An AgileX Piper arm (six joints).
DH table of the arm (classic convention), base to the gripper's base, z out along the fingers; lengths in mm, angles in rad. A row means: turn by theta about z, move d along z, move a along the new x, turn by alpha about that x. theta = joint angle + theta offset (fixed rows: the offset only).
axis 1: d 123, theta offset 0, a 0, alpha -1.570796
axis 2: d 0, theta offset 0.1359, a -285.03, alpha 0
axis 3: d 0, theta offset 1.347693, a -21.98, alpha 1.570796
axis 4: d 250.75, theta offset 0, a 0, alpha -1.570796
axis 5: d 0, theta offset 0, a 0, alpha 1.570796
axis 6: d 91, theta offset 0, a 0, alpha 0
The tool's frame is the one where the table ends.
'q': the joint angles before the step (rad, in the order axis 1, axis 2, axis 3, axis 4, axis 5, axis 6). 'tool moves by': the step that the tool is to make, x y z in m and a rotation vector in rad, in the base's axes. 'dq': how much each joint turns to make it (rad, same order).
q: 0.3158 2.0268 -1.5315 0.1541 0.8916 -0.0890
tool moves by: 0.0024 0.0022 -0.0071 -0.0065 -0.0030 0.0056
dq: 0.0046 0.0185 -0.0014 -0.0063 -0.0180 -0.0010
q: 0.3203 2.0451 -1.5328 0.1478 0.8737 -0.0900
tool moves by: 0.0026 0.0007 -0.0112 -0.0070 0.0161 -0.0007
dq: 0.0000 0.0279 -0.0020 -0.0012 -0.0085 0.0001
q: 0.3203 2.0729 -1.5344 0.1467 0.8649 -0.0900
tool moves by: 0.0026 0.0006 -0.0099 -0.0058 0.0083 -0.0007
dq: 0.0000 0.0248 -0.0018 -0.0023 -0.0134 0.0000
